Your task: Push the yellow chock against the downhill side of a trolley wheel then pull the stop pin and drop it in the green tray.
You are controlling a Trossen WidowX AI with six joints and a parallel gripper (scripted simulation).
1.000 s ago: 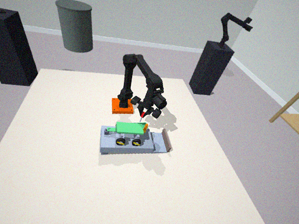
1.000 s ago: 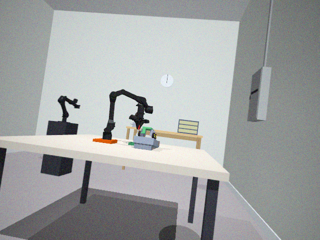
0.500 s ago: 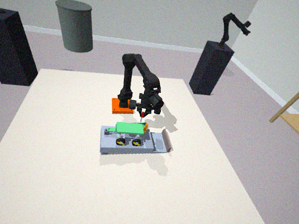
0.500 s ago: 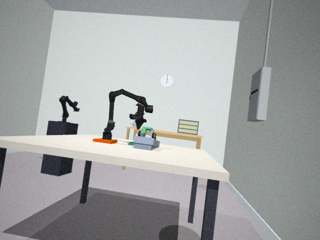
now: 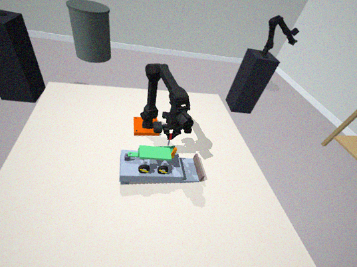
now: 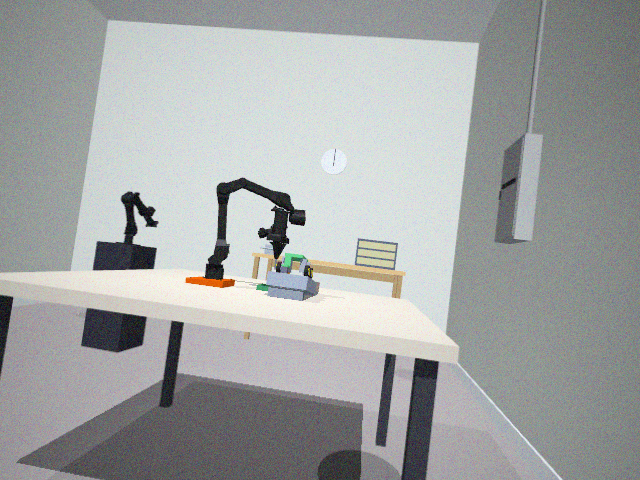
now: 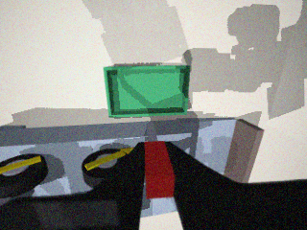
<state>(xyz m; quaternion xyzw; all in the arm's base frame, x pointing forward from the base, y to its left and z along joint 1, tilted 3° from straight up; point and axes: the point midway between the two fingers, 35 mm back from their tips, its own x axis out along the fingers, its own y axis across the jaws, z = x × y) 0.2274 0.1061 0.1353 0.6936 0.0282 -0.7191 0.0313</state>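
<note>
Now: the yellow chock 6 cm ahead of my gripper tip and 5 cm below it. Round my gripper tip: green-bodied trolley: 11 cm ahead, 8 cm to the right, 2 cm below; grey ramp: 11 cm ahead, 9 cm to the right, 9 cm below; stop pin: right at my gripper tip.
</note>
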